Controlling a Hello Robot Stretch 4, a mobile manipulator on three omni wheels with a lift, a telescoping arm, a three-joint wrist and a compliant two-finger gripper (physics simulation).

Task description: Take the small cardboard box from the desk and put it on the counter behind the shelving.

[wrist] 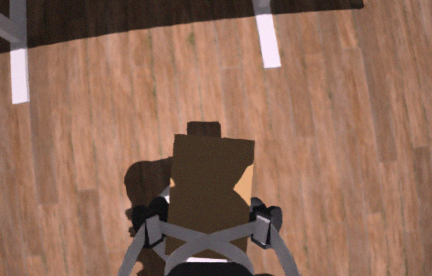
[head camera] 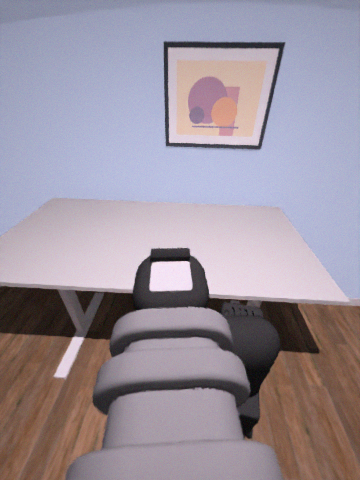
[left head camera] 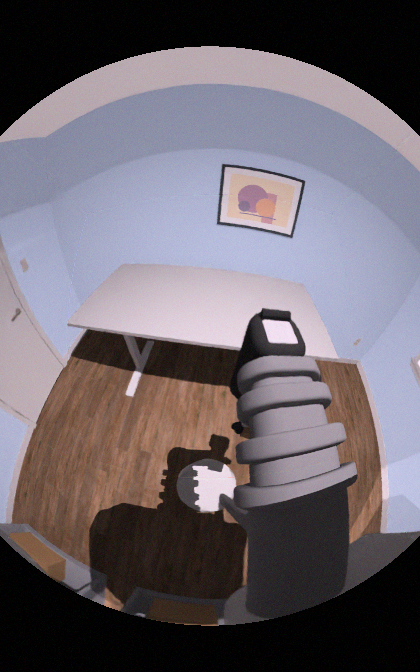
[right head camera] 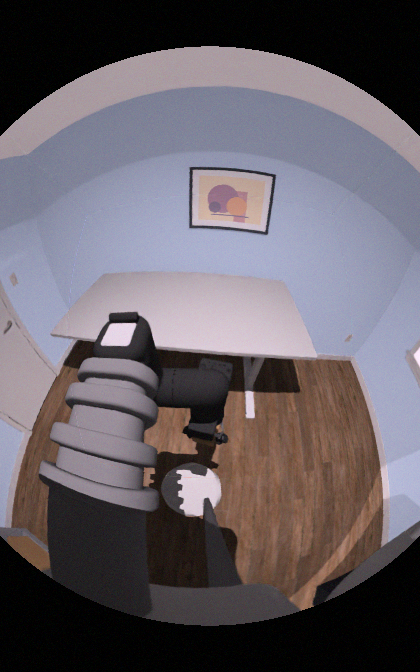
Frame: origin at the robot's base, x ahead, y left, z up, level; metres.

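Seen in the pictures: gripper, between the fingertips: (wrist: 207, 213).
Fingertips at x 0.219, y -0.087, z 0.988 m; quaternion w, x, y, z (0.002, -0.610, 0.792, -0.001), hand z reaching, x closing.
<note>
A point is followed by its place in that frame.
The small cardboard box (wrist: 207, 195) {x 0.243, y -0.093, z 1.038 m} is in the lower middle of the wrist view, mostly in shadow, between the two fingertips. My gripper (wrist: 207, 213) {x 0.219, y -0.087, z 0.988 m} (right head camera: 205, 434) is shut on it and holds it above the wood floor, in front of the desk. In the right head view the gripper hangs below the desk top's level, and the box is almost wholly hidden by the wrist. The desk (head camera: 95, 240) {x 0.952, y 0.363, z 0.923 m} (left head camera: 165, 305) (right head camera: 225, 315) stands against the blue wall. The counter and the shelving named in the task cannot be made out for certain.
White desk feet (wrist: 270, 45) (right head camera: 250, 404) reach out onto the floor. A framed picture (head camera: 215, 100) {x 1.378, y -0.249, z 1.493 m} hangs above the desk. A door (left head camera: 20, 345) is at the left. Brown boxes (left head camera: 42, 552) in grey-edged holders show at the lower left, close to the base.
</note>
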